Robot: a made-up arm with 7 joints. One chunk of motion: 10 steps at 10 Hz.
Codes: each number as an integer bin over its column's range. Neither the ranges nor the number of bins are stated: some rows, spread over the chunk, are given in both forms.
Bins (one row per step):
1: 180 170 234 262 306 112 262
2: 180 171 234 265 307 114 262
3: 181 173 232 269 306 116 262
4: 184 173 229 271 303 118 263
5: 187 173 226 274 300 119 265
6: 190 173 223 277 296 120 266
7: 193 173 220 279 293 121 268
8: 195 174 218 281 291 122 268
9: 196 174 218 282 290 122 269
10: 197 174 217 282 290 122 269
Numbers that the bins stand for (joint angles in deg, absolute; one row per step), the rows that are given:
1: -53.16 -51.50 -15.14 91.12 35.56 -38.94 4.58
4: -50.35 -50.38 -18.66 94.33 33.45 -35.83 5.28
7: -44.01 -50.38 -25.00 97.18 26.41 -34.28 8.80
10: -41.19 -50.00 -27.11 98.25 24.29 -33.77 9.51
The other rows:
2: -53.16 -51.13 -15.14 92.19 36.26 -37.90 4.58
3: -52.46 -50.38 -16.55 93.62 35.56 -36.87 4.58
5: -48.23 -50.38 -20.77 95.40 31.33 -35.32 6.69
6: -46.12 -50.38 -22.88 96.47 28.52 -34.80 7.39
8: -42.60 -50.00 -26.41 97.90 25.00 -33.77 8.80
9: -41.90 -50.00 -26.41 98.25 24.29 -33.77 9.51

